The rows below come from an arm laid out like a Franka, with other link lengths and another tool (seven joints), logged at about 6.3 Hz.
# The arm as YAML. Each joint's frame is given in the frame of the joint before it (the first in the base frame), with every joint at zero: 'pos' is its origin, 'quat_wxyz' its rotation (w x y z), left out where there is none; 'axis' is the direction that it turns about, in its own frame. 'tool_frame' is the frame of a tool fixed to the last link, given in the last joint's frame.
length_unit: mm
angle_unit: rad
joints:
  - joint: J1
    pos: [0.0, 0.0, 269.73]
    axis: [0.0, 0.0, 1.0]
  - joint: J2
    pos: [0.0, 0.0, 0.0]
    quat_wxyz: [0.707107, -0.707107, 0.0, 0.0]
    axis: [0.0, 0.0, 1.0]
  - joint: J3
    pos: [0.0, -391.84, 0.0]
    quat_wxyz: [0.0, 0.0, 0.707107, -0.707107]
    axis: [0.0, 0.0, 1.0]
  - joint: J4
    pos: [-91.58, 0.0, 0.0]
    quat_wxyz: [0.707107, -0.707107, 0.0, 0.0]
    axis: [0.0, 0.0, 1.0]
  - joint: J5
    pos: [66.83, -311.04, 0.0]
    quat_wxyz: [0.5, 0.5, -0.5, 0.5]
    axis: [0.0, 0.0, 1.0]
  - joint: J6
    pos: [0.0, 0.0, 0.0]
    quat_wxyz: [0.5, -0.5, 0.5, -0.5]
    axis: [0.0, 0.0, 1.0]
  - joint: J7
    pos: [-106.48, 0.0, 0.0]
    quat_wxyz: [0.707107, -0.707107, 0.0, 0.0]
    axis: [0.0, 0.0, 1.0]
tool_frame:
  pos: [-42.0, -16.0, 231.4]
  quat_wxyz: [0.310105, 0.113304, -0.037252, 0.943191]
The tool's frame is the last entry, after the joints.
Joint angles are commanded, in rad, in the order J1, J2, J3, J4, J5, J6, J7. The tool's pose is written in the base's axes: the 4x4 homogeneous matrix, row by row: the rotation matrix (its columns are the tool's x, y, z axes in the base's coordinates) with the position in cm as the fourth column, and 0 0 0 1 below. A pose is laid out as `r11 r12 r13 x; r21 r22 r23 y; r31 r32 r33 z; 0 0 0 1`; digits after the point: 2 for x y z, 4 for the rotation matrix.
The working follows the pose.
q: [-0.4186 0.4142 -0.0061 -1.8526 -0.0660 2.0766 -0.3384]
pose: 0.7482 0.5411 -0.3840 56.85; 0.5449 -0.8313 -0.1096 -26.76; -0.3786 -0.1272 -0.9168 18.79; 0 0 0 1
Where each joint sits with the arm in this pose, in the base's axes (m; each line is computed from the numbers above, not from the rounded line before):
J1: 0.0000 0.0000 0.2697
J2: 0.0000 0.0000 0.2697
J3: 0.1441 -0.0641 0.6284
J4: 0.2205 -0.0987 0.5916
J5: 0.4769 -0.2149 0.4434
J6: 0.4769 -0.2149 0.4434
J7: 0.5735 -0.2548 0.4232
the tool: 0.5685 -0.2676 0.1879

